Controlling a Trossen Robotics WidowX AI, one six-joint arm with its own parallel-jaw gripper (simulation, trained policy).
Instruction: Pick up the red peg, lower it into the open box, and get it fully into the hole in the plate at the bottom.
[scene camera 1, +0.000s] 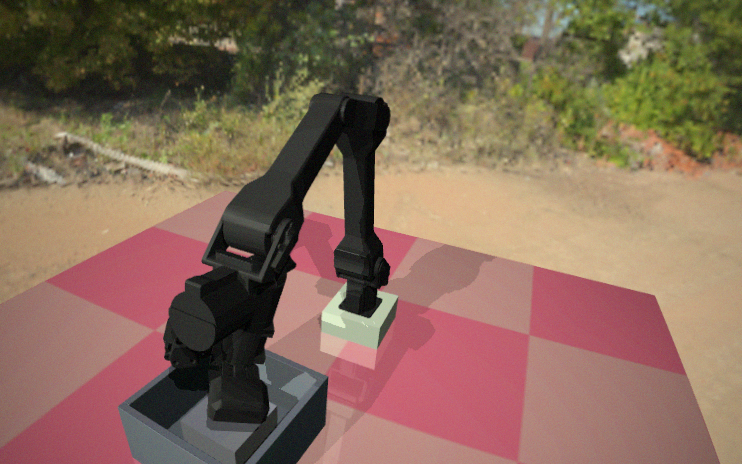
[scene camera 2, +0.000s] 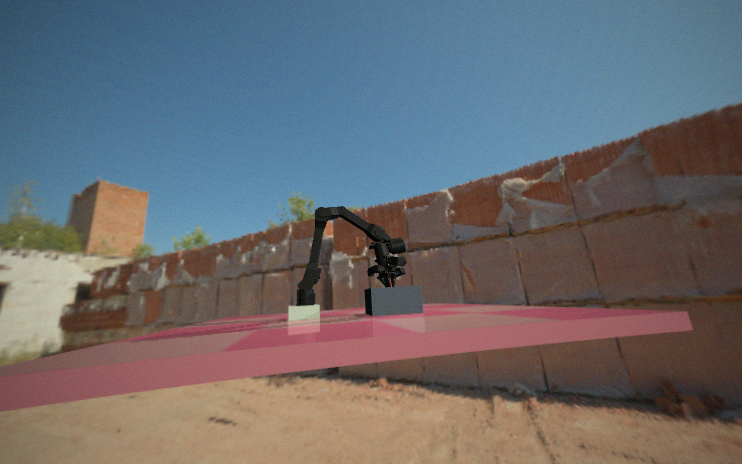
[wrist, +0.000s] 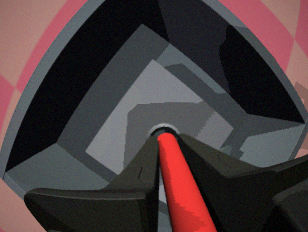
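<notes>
A grey box (scene camera 1: 151, 417), (scene camera 2: 405, 299), (wrist: 92, 63) is visible. My gripper is at (scene camera 1: 223, 402), (scene camera 2: 392, 292) and (wrist: 167, 141). A grey plate (wrist: 157, 101) is visible too; scene camera 2 does not show the plate, hidden by the grey box.
</notes>
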